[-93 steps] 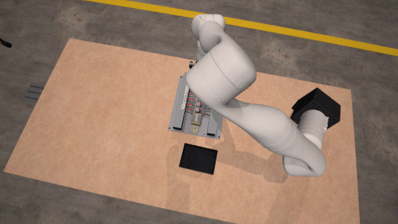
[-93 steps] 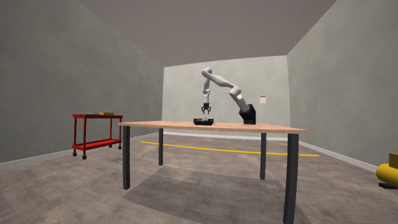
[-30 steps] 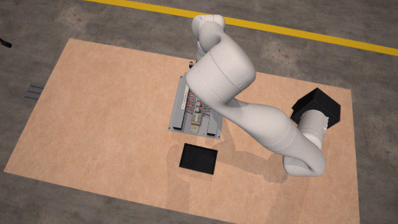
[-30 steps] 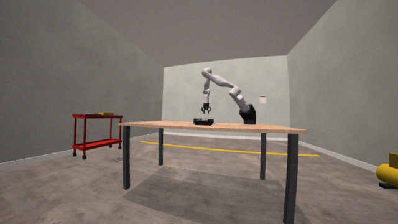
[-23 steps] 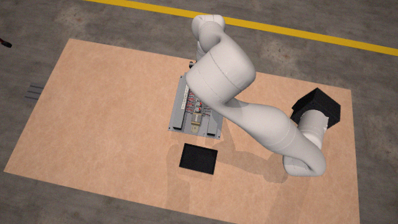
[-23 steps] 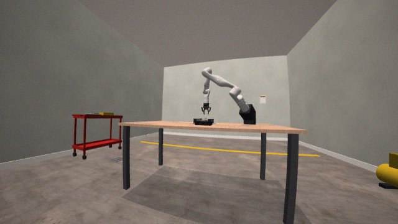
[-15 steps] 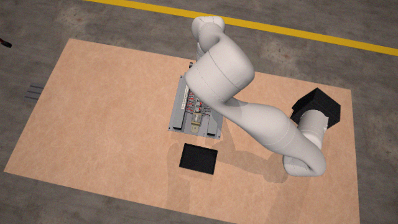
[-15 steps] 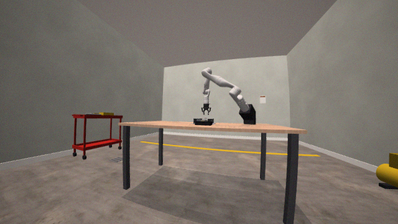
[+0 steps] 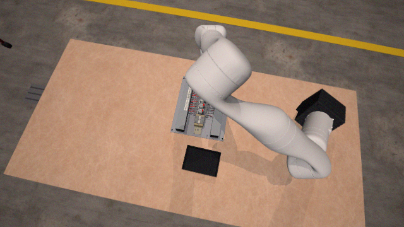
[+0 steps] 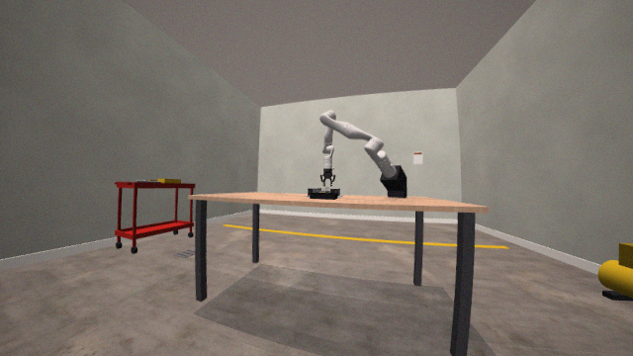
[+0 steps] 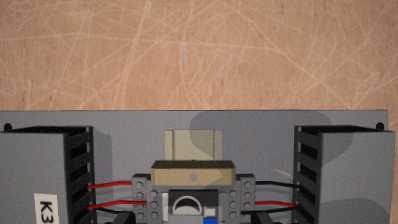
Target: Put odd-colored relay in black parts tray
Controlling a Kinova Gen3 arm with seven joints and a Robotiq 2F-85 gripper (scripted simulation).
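Right now my hand is 40 mm above the dark relay. From my hand the other things lie so: grey relay panel (40 mm behind, 100 mm to the left, 60 mm below); black parts tray (170 mm behind, 340 mm to the left, 80 mm below).
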